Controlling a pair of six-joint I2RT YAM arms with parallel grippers.
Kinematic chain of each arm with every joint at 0, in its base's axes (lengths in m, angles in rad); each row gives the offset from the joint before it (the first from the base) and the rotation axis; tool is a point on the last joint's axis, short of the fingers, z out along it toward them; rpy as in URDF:
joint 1: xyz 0 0 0.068 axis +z
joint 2: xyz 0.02 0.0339 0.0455 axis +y
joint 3: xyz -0.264 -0.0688 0 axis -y
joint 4: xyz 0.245 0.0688 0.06 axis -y
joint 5: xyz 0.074 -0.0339 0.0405 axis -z
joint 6: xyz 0.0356 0 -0.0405 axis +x
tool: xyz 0 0 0 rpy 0 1.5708 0
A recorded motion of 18 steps. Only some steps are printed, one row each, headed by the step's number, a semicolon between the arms.
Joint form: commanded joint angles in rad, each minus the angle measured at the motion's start. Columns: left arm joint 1, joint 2, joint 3, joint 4, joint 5, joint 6; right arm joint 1, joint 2, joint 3, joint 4, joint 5, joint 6.
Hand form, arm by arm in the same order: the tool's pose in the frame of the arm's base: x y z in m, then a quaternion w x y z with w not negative. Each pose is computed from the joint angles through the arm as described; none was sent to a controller.
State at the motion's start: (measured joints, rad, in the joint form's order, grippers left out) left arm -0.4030 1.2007 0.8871 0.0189 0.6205 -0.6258; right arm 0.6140 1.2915 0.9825 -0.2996 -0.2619 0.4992
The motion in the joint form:
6: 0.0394 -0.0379 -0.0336 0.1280 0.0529 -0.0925; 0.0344 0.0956 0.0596 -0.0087 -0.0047 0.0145
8: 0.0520 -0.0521 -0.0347 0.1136 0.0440 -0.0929; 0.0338 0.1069 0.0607 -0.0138 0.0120 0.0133
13: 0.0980 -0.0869 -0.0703 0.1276 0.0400 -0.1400; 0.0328 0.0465 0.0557 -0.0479 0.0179 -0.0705
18: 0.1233 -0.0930 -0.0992 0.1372 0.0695 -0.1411; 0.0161 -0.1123 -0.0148 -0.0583 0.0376 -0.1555
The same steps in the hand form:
6: 0.2420 -0.1158 0.3219 0.39416 0.08363 0.74579 -0.53051; 0.2404 0.1939 0.2808 0.30146 -0.11853 0.88268 0.34052
8: 0.2407 -0.1115 0.3236 0.39936 0.07567 0.74728 -0.52570; 0.2422 0.1943 0.2774 0.30030 -0.11457 0.88724 0.33091
13: 0.2379 -0.0978 0.3208 0.40496 0.04202 0.74662 -0.52612; 0.2322 0.1861 0.2899 0.32398 -0.15061 0.87744 0.32007
18: 0.2375 -0.0918 0.3131 0.39845 0.03924 0.74920 -0.52763; 0.2078 0.1613 0.3061 0.37565 -0.17758 0.85515 0.30996

